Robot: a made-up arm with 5 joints.
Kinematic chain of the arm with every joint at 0, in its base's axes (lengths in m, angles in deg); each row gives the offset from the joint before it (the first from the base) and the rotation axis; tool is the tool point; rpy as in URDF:
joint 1: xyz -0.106 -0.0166 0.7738 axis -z
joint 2: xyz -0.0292 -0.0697 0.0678 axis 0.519 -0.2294 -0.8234
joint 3: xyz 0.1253 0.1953 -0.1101 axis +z
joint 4: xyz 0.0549 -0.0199 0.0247 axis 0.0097 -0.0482 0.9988
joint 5: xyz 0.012 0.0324 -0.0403 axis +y
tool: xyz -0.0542 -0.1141 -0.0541 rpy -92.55 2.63 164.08
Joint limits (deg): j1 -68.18..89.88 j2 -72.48..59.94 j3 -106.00..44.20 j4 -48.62..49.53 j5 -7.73..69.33
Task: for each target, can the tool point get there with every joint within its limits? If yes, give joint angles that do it. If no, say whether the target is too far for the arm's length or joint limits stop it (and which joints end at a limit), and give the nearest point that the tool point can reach.
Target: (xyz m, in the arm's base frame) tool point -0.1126 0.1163 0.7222
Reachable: yes | joints -3.28 -0.31 -82.39 -7.75 49.72
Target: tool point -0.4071 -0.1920 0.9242
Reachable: no: joint limits stop it (at a limit: joint 1, joint 2, joint 4, joint 5) | nearest point -0.2670 -0.2495 0.8173 | short by 0.185 m
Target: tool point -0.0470 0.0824 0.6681
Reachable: yes | joints -17.87 -36.76 29.87 20.05 61.04
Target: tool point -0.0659 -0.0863 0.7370
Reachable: yes | joints 72.30 27.60 -47.43 25.19 37.88
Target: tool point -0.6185 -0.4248 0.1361
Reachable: no: too far | nearest point -0.2546 -0.1350 0.5718 | short by 0.637 m
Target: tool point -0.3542 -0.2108 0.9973
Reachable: no: joint limits stop it (at a limit: joint 1, joint 2, joint 4, joint 5) | nearest point -0.2637 -0.2844 0.8358 | short by 0.199 m
